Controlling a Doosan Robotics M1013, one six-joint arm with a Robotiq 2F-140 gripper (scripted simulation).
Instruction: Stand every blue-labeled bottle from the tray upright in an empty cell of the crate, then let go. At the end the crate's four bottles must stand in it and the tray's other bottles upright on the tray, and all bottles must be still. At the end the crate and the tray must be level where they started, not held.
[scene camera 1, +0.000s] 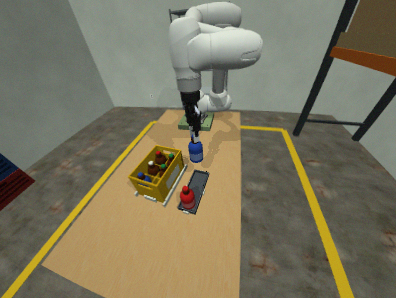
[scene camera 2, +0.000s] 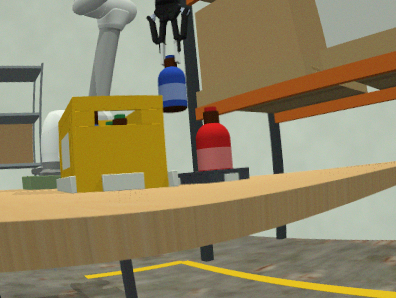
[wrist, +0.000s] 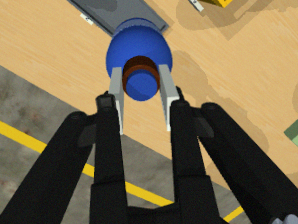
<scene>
In view: the gripper (wrist: 140, 79), a blue-labeled bottle (scene camera 2: 171, 81), a red-labeled bottle (scene camera 2: 213, 144), a yellow crate (scene camera 2: 93, 150) and a dark tray (scene camera 2: 211, 176).
The wrist view misses the red-labeled bottle: it is out of frame.
</scene>
